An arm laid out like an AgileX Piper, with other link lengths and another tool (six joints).
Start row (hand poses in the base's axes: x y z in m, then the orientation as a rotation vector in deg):
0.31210, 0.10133, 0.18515, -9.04, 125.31, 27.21
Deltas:
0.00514, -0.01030, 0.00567, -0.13, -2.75, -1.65
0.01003, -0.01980, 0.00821, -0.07, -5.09, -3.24
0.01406, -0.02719, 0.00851, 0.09, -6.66, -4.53
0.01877, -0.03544, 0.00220, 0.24, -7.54, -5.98
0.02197, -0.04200, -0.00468, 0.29, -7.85, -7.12
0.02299, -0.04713, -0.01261, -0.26, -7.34, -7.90
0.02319, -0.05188, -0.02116, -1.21, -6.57, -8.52
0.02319, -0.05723, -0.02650, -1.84, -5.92, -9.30
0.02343, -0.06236, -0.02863, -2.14, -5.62, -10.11
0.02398, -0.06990, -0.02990, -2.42, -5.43, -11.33
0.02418, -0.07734, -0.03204, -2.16, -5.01, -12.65
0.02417, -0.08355, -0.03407, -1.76, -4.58, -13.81
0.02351, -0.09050, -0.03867, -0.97, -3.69, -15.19
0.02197, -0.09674, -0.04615, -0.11, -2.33, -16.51
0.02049, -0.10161, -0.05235, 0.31, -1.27, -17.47
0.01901, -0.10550, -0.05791, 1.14, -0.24, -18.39
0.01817, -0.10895, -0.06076, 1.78, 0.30, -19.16
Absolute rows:
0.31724, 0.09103, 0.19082, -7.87, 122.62, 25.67
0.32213, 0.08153, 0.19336, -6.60, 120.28, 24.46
0.32616, 0.07414, 0.19366, -5.46, 118.65, 23.65
0.33087, 0.06589, 0.18735, -4.01, 117.69, 22.87
0.33407, 0.05933, 0.18047, -2.84, 117.31, 22.24
0.33509, 0.05420, 0.17254, -2.19, 117.90, 21.32
0.33529, 0.04945, 0.16399, -1.86, 118.84, 20.09
0.33529, 0.04410, 0.15865, -1.21, 119.57, 19.09
0.33553, 0.03897, 0.15652, -0.43, 119.87, 18.37
0.33608, 0.03143, 0.15525, 0.77, 120.01, 17.42
0.33628, 0.02399, 0.15311, 2.41, 120.22, 17.02
0.33627, 0.01778, 0.15108, 3.97, 120.41, 16.86
0.33561, 0.01083, 0.14648, 6.07, 120.91, 17.05
0.33407, 0.00459, 0.13900, 8.28, 121.82, 17.41
0.33259, -0.00028, 0.13280, 9.81, 122.59, 17.46
0.33111, -0.00417, 0.12724, 11.51, 123.21, 17.96
0.33027, -0.00762, 0.12439, 12.83, 123.43, 18.28

